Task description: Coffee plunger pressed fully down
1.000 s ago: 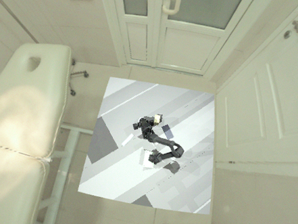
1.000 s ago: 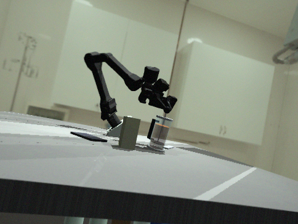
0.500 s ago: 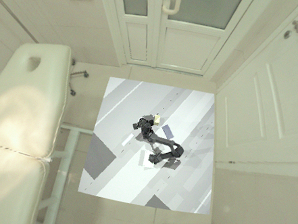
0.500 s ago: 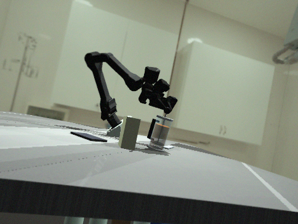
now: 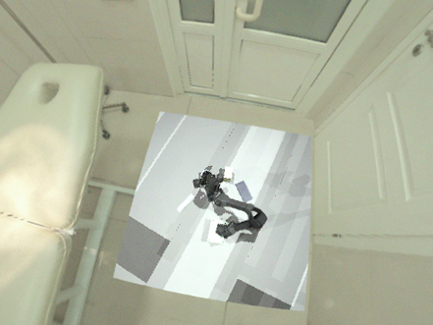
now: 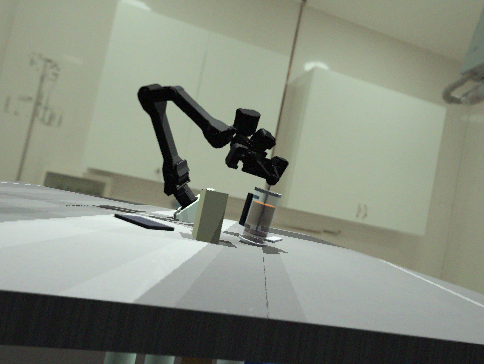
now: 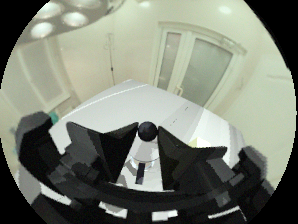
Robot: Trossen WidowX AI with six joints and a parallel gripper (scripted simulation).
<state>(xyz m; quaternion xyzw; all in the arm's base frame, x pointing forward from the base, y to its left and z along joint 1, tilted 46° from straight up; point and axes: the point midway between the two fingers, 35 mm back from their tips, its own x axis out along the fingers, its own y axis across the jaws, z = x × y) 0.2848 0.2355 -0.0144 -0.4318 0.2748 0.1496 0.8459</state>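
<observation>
Right now the coffee press is 3 cm behind my gripper tip, 2 cm to the right of it and 8 cm below it. From my gripper tip the other things lie so: pale yellow box 6 cm ahead, 14 cm to the right, 12 cm below; then thin white strip 21 cm behind, 9 cm to the left, 17 cm below.
</observation>
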